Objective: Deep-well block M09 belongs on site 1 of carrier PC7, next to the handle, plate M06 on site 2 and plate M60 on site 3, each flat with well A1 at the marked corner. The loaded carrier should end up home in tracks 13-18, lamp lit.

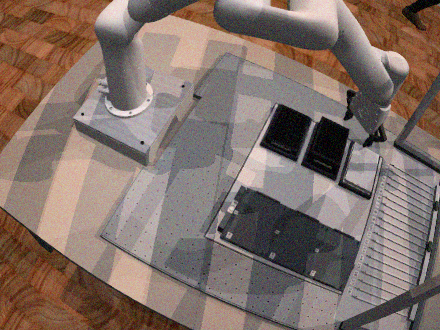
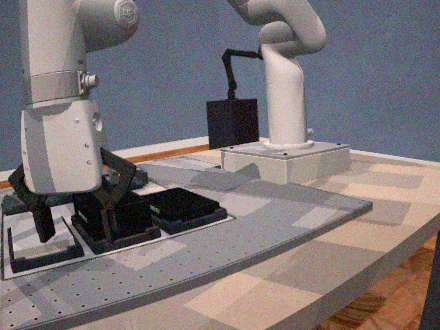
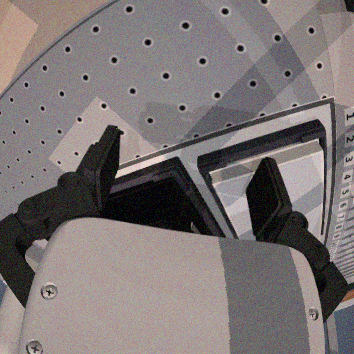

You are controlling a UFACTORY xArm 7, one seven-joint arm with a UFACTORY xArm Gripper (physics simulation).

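Pixels of known places: gripper, fingertip midpoint: [image 1: 356, 131] [image 2: 79, 239] [image 3: 189, 159]; arm's base, origin of the base link: [image 1: 128, 98] [image 2: 288, 146].
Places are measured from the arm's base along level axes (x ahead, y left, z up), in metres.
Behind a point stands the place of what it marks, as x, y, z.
Note:
A tall black block [image 1: 327, 142] @(0.497, 0.035, 0.005) [image 2: 132, 212] @(0.501, 0.107, -0.002) [image 3: 145, 202] @(0.537, 0.102, -0.011) sits in the middle dark nest. A lower black plate [image 1: 287, 129] @(0.394, 0.053, -0.019) [image 2: 185, 202] @(0.392, 0.083, -0.021) sits in the nest nearer the robot base, and a white plate [image 1: 362, 165] @(0.612, 0.021, -0.019) [image 2: 30, 242] @(0.638, 0.061, -0.019) [image 3: 305, 175] @(0.647, 0.058, -0.019) in the far one. Their labels and A1 corners are unreadable. My gripper [image 1: 359, 131] @(0.586, 0.118, -0.011) [image 2: 79, 238] @(0.586, 0.118, -0.011) [image 3: 189, 159] @(0.586, 0.118, -0.011) is open and empty, pointing down, one finger by the tall block and the other over the white plate; exact clearances are hidden. The dark carrier [image 1: 295, 232] @(0.467, -0.200, -0.034) lies flat beside the nests, without plates on it. No lit lamp is discernible.
The numbered track deck [image 1: 395, 240] @(0.751, -0.151, -0.046) lies right of the carrier, with grey frame bars [image 1: 422, 107] @(0.735, 0.146, 0.149) near it. A perforated board [image 1: 165, 210] @(0.183, -0.231, -0.045) [image 2: 200, 250] @(0.460, 0.192, -0.045) [image 3: 165, 60] @(0.601, 0.169, -0.045) lies under the nest area. The robot base [image 1: 130, 115] @(0.030, -0.054, 0.008) [image 2: 285, 165] @(0.142, 0.091, -0.011) and a black pedestal [image 2: 232, 122] with a small arm stand behind.

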